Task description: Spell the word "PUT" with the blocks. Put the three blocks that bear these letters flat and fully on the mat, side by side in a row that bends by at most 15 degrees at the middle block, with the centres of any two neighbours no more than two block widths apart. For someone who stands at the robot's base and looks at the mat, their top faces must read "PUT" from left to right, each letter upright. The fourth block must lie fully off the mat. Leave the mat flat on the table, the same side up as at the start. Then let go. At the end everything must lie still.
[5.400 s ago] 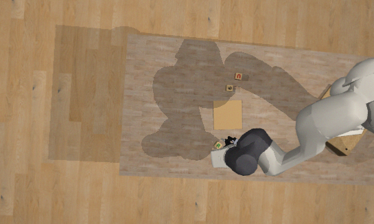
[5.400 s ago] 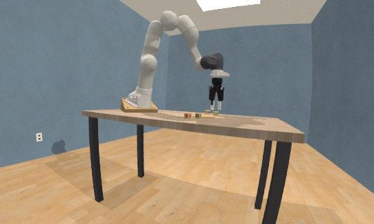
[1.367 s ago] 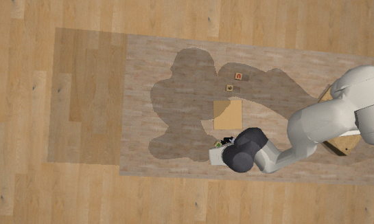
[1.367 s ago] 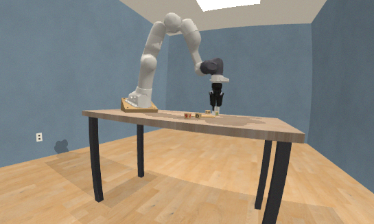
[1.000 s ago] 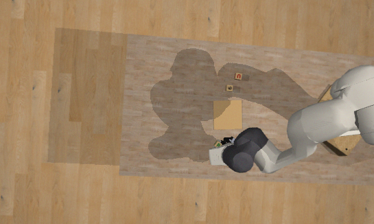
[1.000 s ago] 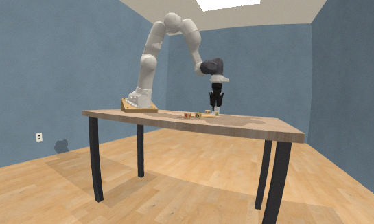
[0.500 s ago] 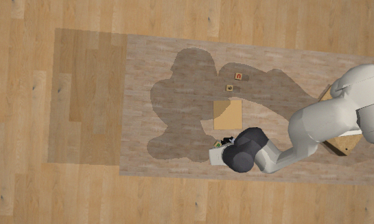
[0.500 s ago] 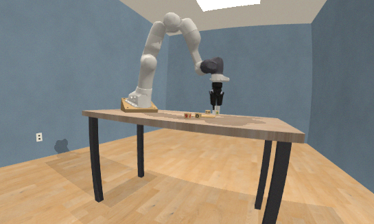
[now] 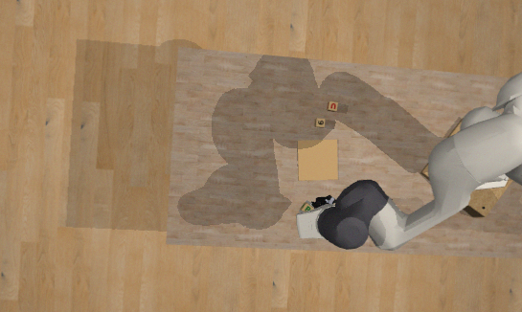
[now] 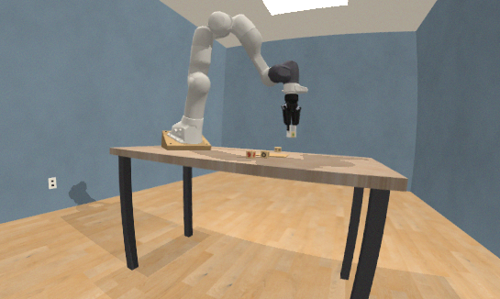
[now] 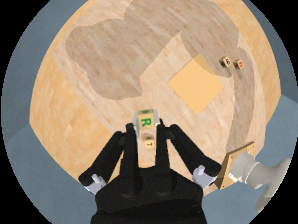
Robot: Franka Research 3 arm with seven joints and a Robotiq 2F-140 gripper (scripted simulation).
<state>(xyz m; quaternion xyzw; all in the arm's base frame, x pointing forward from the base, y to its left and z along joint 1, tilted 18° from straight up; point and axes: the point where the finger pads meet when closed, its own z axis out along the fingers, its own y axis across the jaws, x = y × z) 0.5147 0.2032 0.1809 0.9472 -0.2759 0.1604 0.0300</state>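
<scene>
Now: hand 90 mm past the T block, 80 mm to the right of it and 110 mm above it. The rest, counted from my hand: green P block: 20 mm below; then block marked 6: 50 mm behind, 280 mm to the right, 110 mm below; then tan mat: 50 mm behind, 160 mm to the right, 120 mm below.
</scene>
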